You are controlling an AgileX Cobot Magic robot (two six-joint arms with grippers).
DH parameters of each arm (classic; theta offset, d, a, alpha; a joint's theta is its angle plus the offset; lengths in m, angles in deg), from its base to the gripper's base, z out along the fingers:
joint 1: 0 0.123 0 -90
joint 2: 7.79 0 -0.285 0
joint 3: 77.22 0 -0.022 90
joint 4: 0 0.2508 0 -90
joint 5: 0 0 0.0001 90
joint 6: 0 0.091 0 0
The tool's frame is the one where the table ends.
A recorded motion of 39 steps. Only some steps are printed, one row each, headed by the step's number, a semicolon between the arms.
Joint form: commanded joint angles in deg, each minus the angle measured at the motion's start. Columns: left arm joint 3, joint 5, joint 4, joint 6, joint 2, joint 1; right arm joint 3, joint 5, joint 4, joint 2, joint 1, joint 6.
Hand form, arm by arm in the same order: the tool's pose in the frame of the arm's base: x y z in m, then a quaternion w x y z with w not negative. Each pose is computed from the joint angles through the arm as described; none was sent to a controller.
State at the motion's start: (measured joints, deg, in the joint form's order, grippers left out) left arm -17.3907 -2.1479 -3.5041 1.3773 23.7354 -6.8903; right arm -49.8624 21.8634 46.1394 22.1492 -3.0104 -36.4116
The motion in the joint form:
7: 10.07 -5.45 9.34 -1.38 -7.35 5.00; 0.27 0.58 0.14 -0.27 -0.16 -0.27
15: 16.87 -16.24 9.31 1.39 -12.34 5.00; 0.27 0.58 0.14 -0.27 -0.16 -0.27
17: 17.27 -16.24 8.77 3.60 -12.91 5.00; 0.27 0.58 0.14 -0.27 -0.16 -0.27
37: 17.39 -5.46 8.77 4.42 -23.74 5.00; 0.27 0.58 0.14 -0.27 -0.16 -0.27
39: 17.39 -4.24 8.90 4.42 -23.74 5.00; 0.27 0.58 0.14 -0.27 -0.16 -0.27
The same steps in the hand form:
7: 0.0825 -0.0039 0.2493 0.72800 0.05073 0.68340 0.02013; 0.0366 0.0232 0.4433 0.79128 -0.05725 0.59838 0.11197
15: 0.0713 -0.0052 0.2323 0.77867 0.06790 0.62285 0.03344; 0.0366 0.0232 0.4433 0.79128 -0.05725 0.59838 0.11197
17: 0.0703 -0.0049 0.2306 0.77905 0.07586 0.62066 0.04599; 0.0366 0.0232 0.4433 0.79128 -0.05725 0.59838 0.11197
37: 0.0543 -0.0029 0.2251 0.77809 0.07501 0.62093 0.05829; 0.0366 0.0232 0.4433 0.79128 -0.05725 0.59838 0.11197
39: 0.0547 -0.0027 0.2232 0.77132 0.07603 0.62911 0.05920; 0.0366 0.0232 0.4433 0.79128 -0.05725 0.59838 0.11197

